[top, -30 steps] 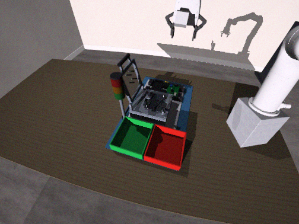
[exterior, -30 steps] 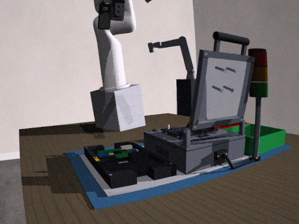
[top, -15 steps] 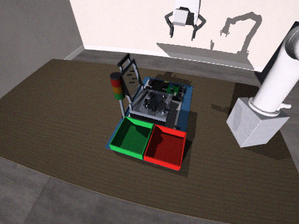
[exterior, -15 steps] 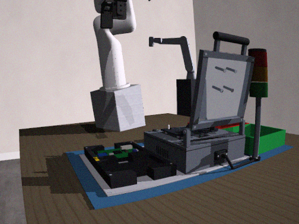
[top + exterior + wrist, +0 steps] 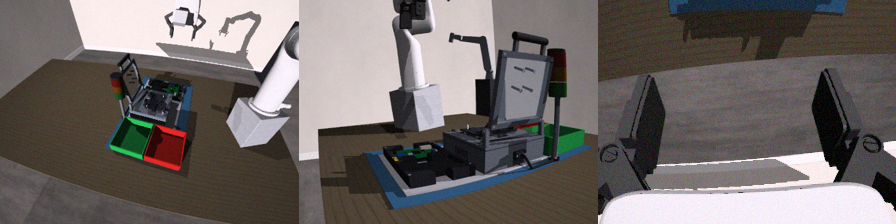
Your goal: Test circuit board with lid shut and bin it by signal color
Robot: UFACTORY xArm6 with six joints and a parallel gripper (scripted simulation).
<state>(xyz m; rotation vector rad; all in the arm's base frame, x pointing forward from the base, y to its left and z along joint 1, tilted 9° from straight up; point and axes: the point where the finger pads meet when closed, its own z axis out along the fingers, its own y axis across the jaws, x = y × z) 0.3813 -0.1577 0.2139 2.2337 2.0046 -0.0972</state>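
The green circuit board is 310 mm below my hand. Round my hand: clear lid 200 mm ahead, 150 mm to the left, 150 mm below; then plate 90 mm ahead, 170 mm to the left, 260 mm below; then red bin 370 mm to the left, 320 mm below.
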